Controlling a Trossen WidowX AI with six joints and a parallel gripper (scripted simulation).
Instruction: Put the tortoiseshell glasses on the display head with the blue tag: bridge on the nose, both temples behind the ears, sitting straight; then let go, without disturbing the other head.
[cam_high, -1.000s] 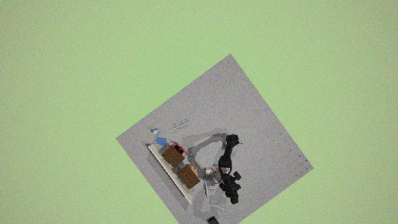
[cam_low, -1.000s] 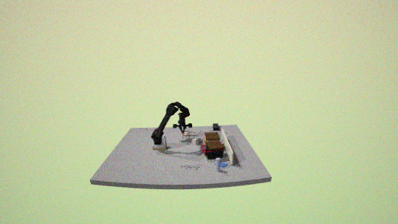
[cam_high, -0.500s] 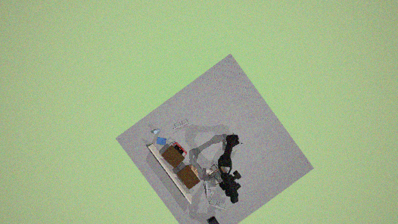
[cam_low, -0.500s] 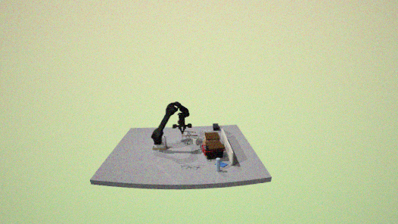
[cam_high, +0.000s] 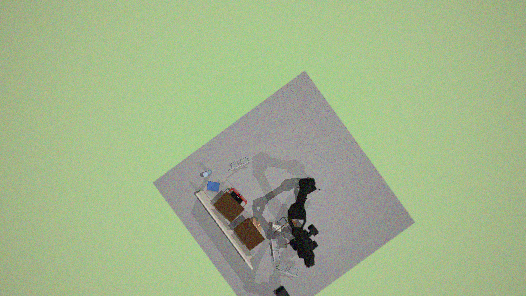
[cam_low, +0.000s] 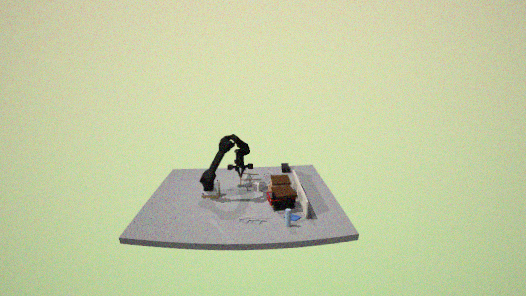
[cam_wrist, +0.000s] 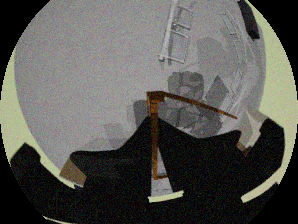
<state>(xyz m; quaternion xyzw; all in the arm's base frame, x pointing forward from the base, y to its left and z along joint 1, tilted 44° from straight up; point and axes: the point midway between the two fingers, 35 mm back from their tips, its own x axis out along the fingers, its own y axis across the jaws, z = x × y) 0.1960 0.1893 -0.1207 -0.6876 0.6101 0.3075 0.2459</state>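
My gripper tip is now 130 mm short of the white block, 100 mm to the left of it and 30 mm above it. The rest, counted from my gripper tip: black box: 370 mm to the left, 340 mm ahead, 40 mm below; then white panel: 410 mm ahead, 280 mm to the right; then display head: 270 mm ahead, 180 mm to the right.
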